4 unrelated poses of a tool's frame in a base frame.
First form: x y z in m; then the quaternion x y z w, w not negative.
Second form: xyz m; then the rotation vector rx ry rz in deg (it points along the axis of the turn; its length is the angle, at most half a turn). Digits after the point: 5 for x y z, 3 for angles.
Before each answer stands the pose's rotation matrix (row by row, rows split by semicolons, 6 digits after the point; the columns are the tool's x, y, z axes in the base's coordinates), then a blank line. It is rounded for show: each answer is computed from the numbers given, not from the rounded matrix.
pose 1, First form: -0.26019, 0.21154, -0.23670, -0.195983, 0.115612, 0.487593, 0.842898
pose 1, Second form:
0.497774 -0.867299 0.003778; 0.776667 0.447687 0.443131; -0.386018 -0.217644 0.896449

-0.26019, 0.21154, -0.23670, -23.713, 13.989, 58.997
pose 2, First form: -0.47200, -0.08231, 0.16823, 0.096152, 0.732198, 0.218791, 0.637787
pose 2, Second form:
-0.167966 -0.138279 0.976046; 0.419888 0.885771 0.197748; -0.891898 0.443045 -0.090717

-0.47200, -0.08231, 0.16823, 12.577, 95.774, 28.618
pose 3, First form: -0.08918, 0.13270, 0.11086, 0.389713, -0.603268, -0.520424, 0.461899
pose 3, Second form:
-0.269546 0.010564 -0.962929; -0.950969 0.154566 0.267894; 0.151666 0.987926 -0.031617

-0.08918, 0.13270, 0.11086, 54.916, -85.008, -73.335
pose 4, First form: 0.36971, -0.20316, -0.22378, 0.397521, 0.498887, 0.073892, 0.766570
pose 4, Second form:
0.491304 0.283349 0.823610; 0.509923 0.673034 -0.535727; -0.706116 0.683182 0.186178

0.36971, -0.20316, -0.22378, 49.465, 62.078, 9.195
